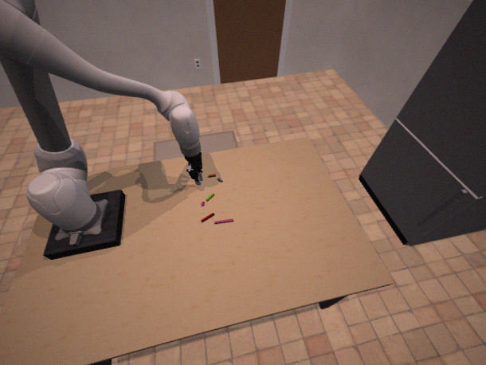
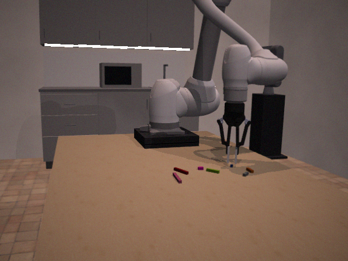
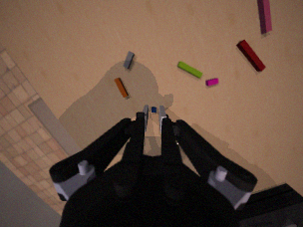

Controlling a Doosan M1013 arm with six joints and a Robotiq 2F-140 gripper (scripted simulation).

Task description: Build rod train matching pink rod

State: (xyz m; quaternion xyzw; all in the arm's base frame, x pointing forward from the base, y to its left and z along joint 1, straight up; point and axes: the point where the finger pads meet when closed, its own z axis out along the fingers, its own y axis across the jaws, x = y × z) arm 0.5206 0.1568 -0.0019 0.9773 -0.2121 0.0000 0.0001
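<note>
Right now the blue rod is 5 cm below my hand. Round my hand: grey rod 11 cm ahead, 1 cm to the left, 5 cm below; lime rod 5 cm ahead, 10 cm to the right, 5 cm below; orange rod 7 cm ahead, 4 cm to the left, 5 cm below.
</note>
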